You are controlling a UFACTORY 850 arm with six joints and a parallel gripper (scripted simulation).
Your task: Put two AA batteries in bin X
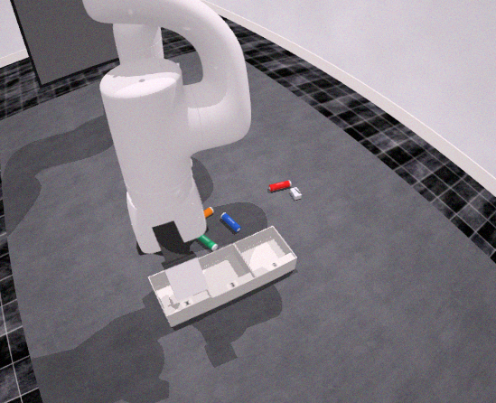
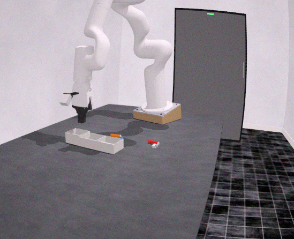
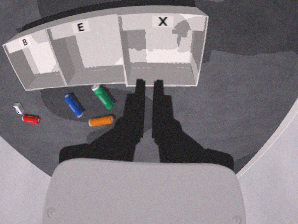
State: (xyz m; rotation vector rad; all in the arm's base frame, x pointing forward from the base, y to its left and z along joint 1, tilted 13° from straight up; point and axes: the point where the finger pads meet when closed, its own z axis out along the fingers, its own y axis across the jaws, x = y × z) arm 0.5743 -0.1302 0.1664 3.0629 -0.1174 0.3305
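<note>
Right now the white three-compartment tray is 8 cm below my hand, 7 cm to the left of it and 2 cm ahead of it. From my hand the other things lie so: blue battery 14 cm to the left, 10 cm below, 9 cm behind; then orange AA battery 14 cm behind, 10 cm to the left, 10 cm below; then green AA battery 10 cm below, 8 cm to the left, 7 cm behind.
</note>
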